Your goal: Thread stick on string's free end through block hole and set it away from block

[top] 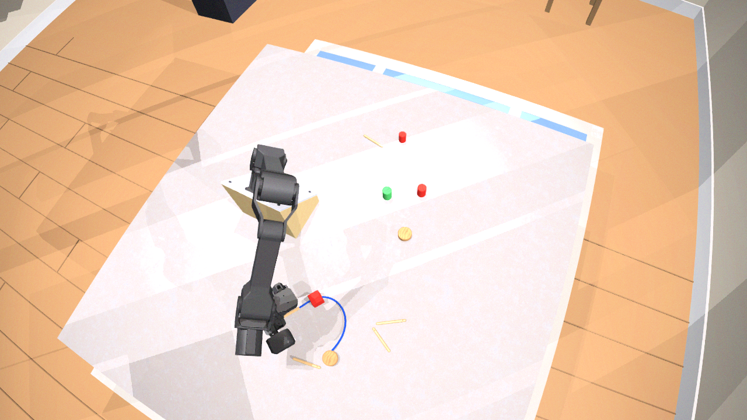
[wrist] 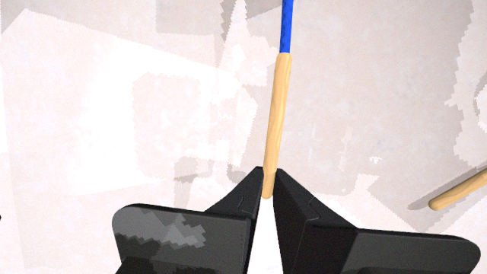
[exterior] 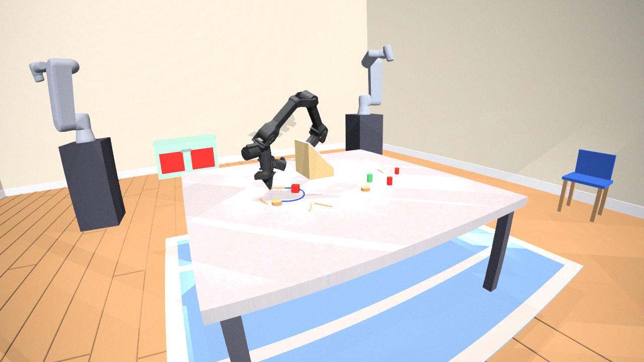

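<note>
The thin wooden stick is 30 mm to the left of my gripper tip, 20 mm ahead of it and 10 mm above it. Also, from my gripper tip: red cube (100 mm to the left, 60 mm ahead, 10 mm above); green cylinder (460 mm to the left, 100 mm ahead, 10 mm above); round wooden button (170 mm ahead, 20 mm to the right).
</note>
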